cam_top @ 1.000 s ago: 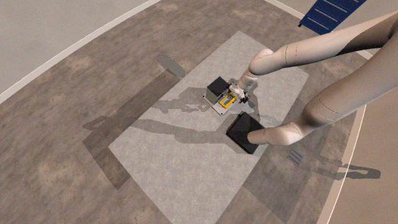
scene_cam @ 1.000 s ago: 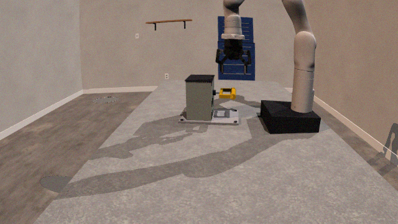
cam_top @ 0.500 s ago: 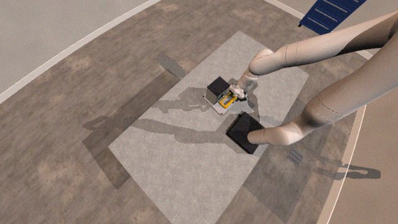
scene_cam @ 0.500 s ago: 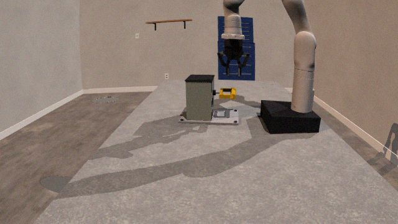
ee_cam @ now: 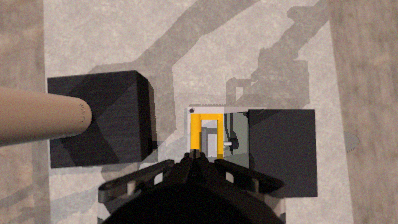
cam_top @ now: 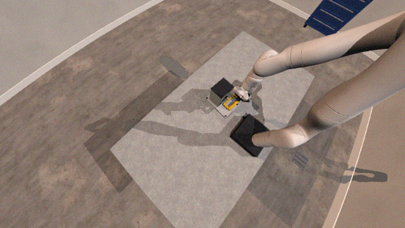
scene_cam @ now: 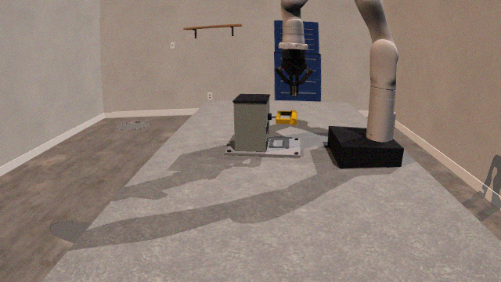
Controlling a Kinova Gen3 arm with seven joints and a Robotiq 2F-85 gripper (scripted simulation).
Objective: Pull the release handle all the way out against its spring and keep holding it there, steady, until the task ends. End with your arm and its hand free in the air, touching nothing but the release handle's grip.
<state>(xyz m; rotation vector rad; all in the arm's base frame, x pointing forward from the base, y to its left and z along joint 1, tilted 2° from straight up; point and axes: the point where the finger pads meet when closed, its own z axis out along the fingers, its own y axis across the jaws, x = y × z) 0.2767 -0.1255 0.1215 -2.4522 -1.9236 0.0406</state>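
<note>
Now: hand 90 mm short of the pale base plate, 20 mm to the left of it and 190 mm above it.
</note>
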